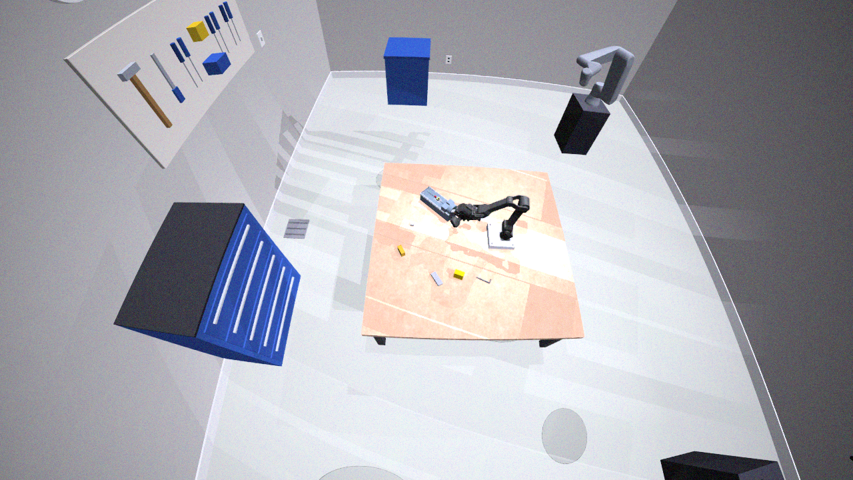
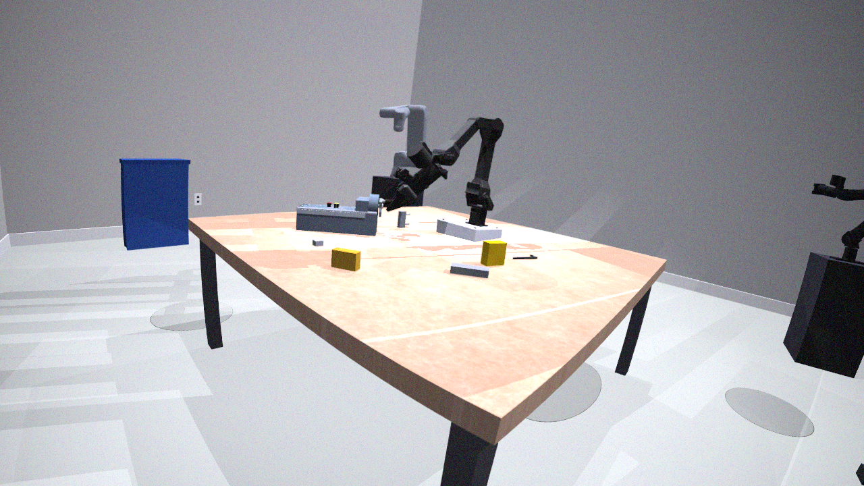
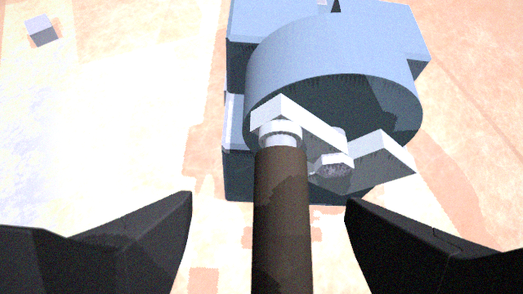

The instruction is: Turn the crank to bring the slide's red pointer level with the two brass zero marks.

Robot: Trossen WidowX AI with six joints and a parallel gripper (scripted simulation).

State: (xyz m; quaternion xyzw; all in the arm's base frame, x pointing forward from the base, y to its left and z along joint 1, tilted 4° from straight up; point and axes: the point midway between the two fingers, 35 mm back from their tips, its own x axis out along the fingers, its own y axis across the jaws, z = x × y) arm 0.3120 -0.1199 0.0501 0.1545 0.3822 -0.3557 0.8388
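Right now the crank is 1 cm behind my gripper tip, 1 cm to the right of it and 2 cm above it. The rest, counted from my gripper tip: red pointer 12 cm ahead, 15 cm to the right; grey cube 27 cm ahead, 1 cm to the left, 8 cm below; dark brown handle 1 cm behind, 1 cm to the left, 2 cm above.
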